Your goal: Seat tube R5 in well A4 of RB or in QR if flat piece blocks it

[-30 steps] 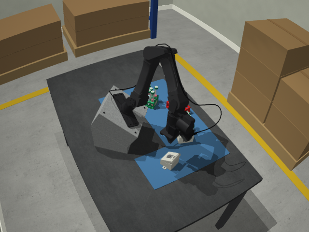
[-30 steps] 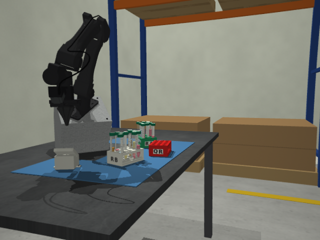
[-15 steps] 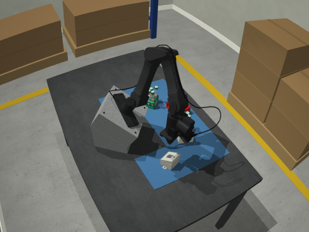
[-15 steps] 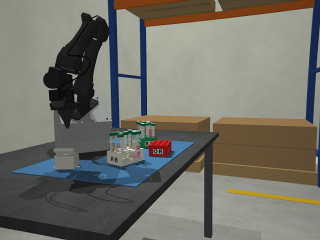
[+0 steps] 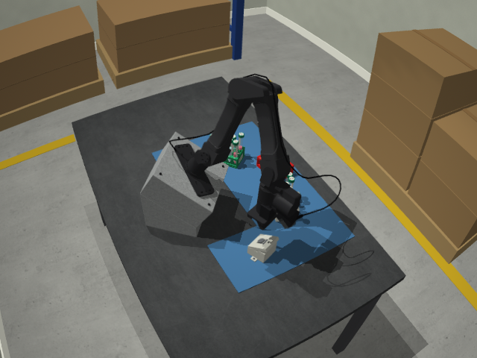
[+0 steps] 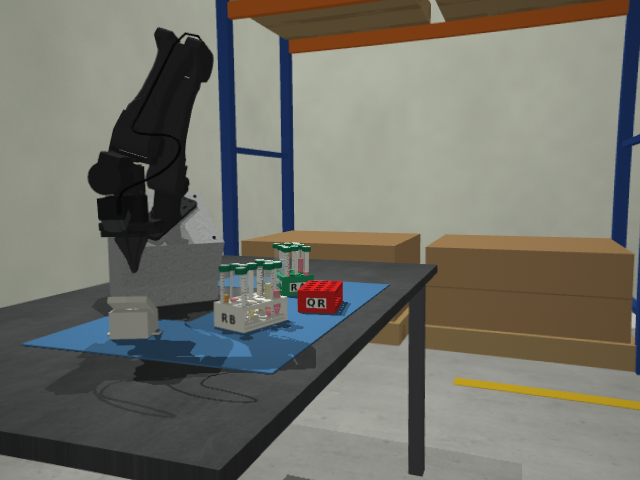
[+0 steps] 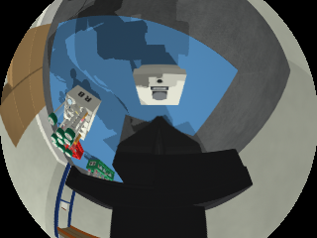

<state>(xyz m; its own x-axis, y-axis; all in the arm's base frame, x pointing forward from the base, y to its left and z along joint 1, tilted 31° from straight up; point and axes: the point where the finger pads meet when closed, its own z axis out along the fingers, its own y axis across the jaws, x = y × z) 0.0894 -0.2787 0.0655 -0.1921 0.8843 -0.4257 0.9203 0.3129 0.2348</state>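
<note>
Right now the grey done button box is 80 mm below my hand and 10 mm to the right of it. The rest, counted from my hand: red rack QR 320 mm ahead, 260 mm to the left, 100 mm below; green rack RA 440 mm to the left, 210 mm ahead, 100 mm below; white rack RB 200 mm ahead, 100 mm to the left, 100 mm below.
</note>
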